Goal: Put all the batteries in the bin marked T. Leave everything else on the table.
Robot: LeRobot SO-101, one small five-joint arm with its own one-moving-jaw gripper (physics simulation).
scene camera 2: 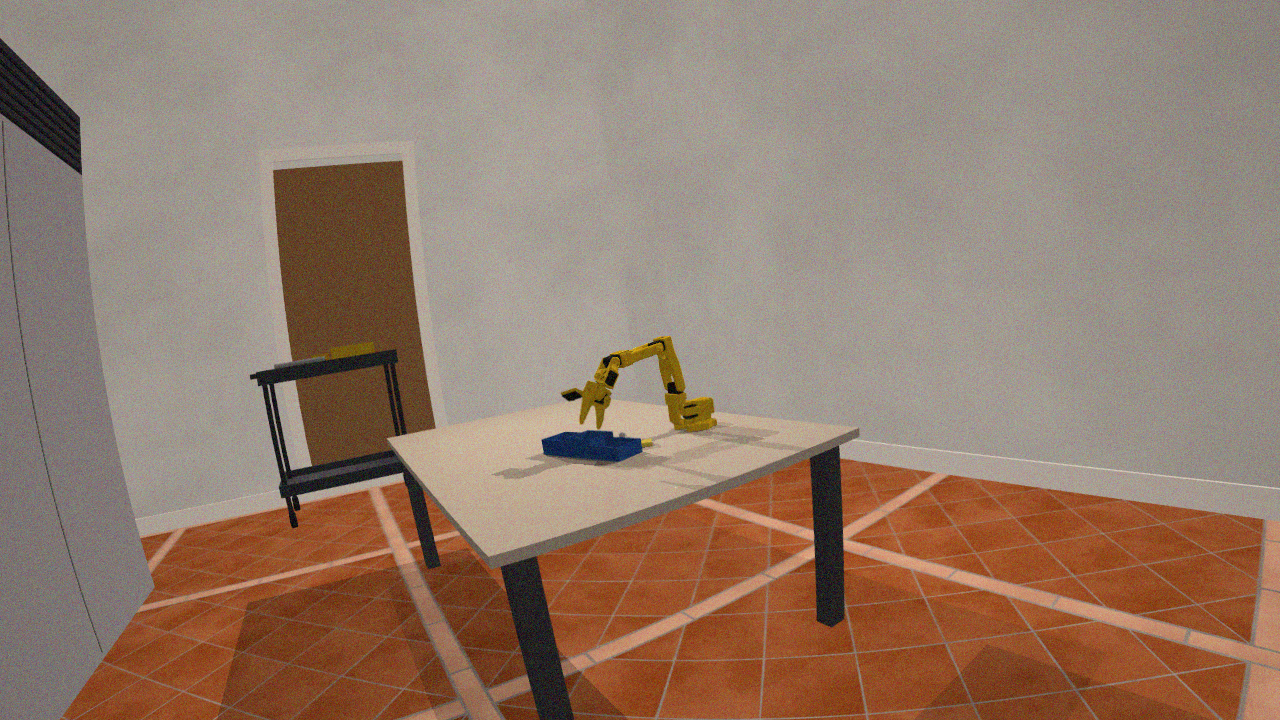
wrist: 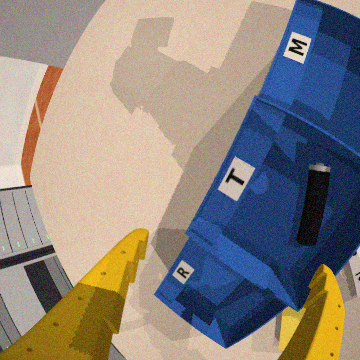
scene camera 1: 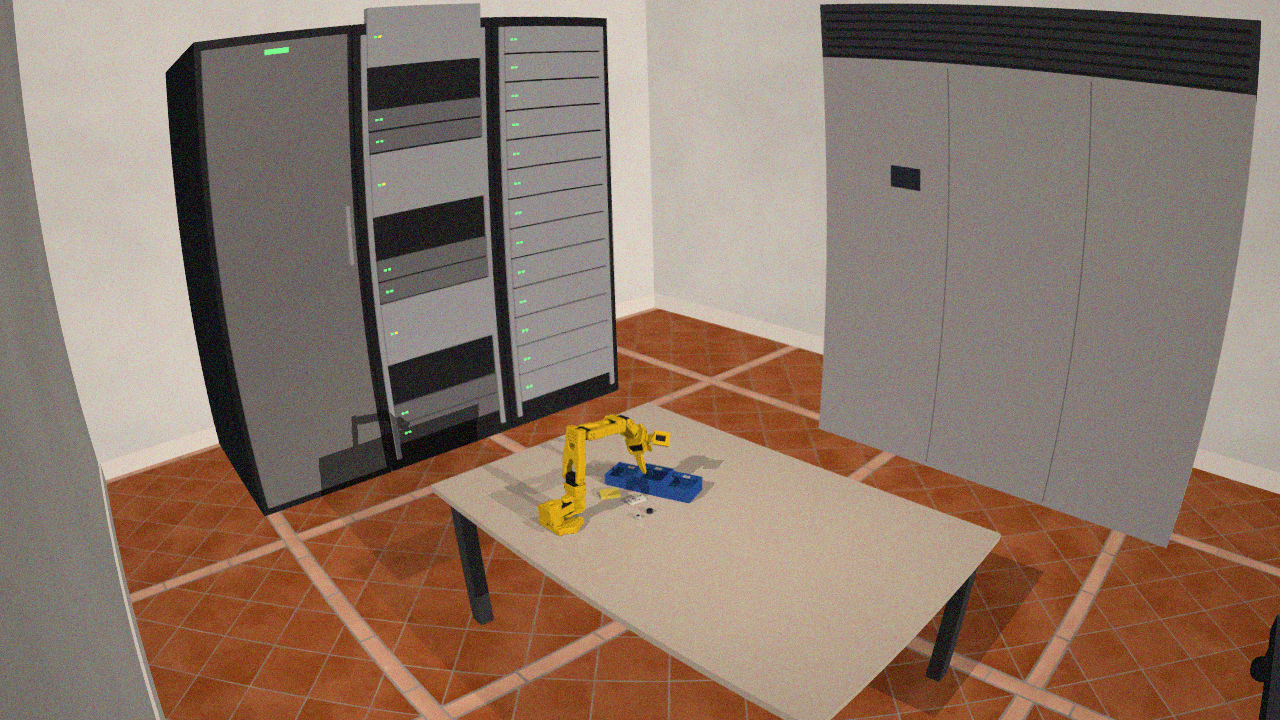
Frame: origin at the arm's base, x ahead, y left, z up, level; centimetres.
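Where they show: hand at its tool point: [scene camera 2: 581, 422] [wrist: 146, 240] [scene camera 1: 650, 450]; arm's base at its link origin: [scene camera 2: 689, 428] [scene camera 1: 568, 521].
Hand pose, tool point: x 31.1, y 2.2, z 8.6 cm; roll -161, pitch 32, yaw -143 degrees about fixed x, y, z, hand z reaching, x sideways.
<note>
Things, the pixels of their centre, and the offset from my tool point. "spot": a spot on its surface instead. Level surfaces: height alone.
- black battery with a silver end, body centre: [wrist: 314, 203] dx -4.2, dy -5.3, dz -7.2 cm
- bin marked T at the middle of its body: [wrist: 288, 204] [scene camera 2: 589, 444] [scene camera 1: 653, 479] dx -3.0, dy -4.0, dz -6.3 cm
- yellow block at the middle of its body: [wrist: 300, 329] [scene camera 1: 609, 493] dx -14.3, dy +1.0, dz -8.1 cm
- white piece with dark marks, body centre: [scene camera 1: 635, 500] dx -11.5, dy -6.3, dz -8.3 cm
- bins marked M at a spot on its surface: [wrist: 280, 70] spot: dx +2.6, dy -8.9, dz -5.1 cm
- R at a spot on its surface: [wrist: 227, 280] spot: dx -5.7, dy +3.6, dz -7.9 cm
- beige table at its surface level: dz -8.6 cm
A black battery with a silver end [wrist: 314, 207] lies inside the bin marked T [wrist: 250, 142], the middle part of the blue three-part container [scene camera 1: 687, 494] [scene camera 2: 590, 449]. My gripper [scene camera 1: 644, 471] [scene camera 2: 590, 425] [wrist: 233, 249] is open, its jaws wide apart with nothing between them. It is above the container. In the wrist view the battery lies beyond the right jaw's tip, apart from it. Small dark [scene camera 1: 649, 510] and light [scene camera 1: 637, 515] things lie on the table; they are too small to tell whether either is a battery.
A yellow block [scene camera 1: 609, 493] [wrist: 291, 327] and a white piece with dark marks [scene camera 1: 634, 499] lie between the container and the arm's base. The bins marked M [wrist: 280, 70] and R [wrist: 227, 280] flank the T bin. All stand on the beige table [scene camera 1: 805, 573] [scene camera 2: 537, 519].
</note>
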